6 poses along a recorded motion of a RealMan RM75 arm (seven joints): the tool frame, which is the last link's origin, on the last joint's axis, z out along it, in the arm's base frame.
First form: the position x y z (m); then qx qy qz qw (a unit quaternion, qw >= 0).
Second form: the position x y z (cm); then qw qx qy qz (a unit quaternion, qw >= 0). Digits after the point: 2 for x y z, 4 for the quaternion.
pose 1, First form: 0.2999 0.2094 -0.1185 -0.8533 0.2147 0.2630 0.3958
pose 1, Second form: 29.99 20.94 -11.85 0.3958 -0.8533 0.2147 0.2630
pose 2, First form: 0.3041 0.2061 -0.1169 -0.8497 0.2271 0.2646 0.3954
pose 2, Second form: 30.41 20.61 -11.69 0.3954 -0.8497 0.2271 0.2646
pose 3, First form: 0.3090 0.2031 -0.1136 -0.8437 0.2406 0.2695 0.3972
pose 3, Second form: 30.90 20.31 -11.36 0.3972 -0.8437 0.2406 0.2695
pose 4, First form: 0.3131 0.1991 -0.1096 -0.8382 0.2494 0.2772 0.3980
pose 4, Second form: 31.31 19.91 -10.96 0.3980 -0.8382 0.2494 0.2772
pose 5, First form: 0.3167 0.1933 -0.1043 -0.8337 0.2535 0.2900 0.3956
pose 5, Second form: 31.67 19.33 -10.43 0.3956 -0.8337 0.2535 0.2900
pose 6, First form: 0.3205 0.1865 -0.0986 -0.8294 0.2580 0.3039 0.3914
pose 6, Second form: 32.05 18.65 -9.86 0.3914 -0.8294 0.2580 0.3039
